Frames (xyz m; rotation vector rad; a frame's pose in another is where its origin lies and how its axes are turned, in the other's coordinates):
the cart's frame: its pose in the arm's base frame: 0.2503 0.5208 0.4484 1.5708 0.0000 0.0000
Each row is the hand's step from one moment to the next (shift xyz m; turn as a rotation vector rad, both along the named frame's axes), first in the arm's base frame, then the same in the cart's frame.
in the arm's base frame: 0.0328 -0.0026 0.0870 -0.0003 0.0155 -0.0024
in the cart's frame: 0.0328 0.0870 0.0026 -0.0003 -0.0024 -0.0155
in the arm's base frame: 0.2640 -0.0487 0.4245 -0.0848 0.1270 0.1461
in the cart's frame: 0.2640 0.4245 0.0487 -0.0848 0.1461 -0.1270
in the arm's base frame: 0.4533 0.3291 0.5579 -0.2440 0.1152 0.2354
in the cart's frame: 0.4533 0.5579 -0.3291 -0.2440 0.2354 -0.1152
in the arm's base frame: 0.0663 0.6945 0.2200 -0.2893 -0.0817 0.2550
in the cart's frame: 0.0663 0.2200 -0.6945 -0.2893 0.2550 0.0817
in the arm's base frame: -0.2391 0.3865 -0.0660 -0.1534 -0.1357 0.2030
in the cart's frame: -0.2391 -0.0660 -0.3865 -0.1534 0.2030 0.1357
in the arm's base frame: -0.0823 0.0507 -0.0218 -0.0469 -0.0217 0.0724
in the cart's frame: -0.0823 -0.0218 -0.0507 -0.0469 0.0724 0.0217
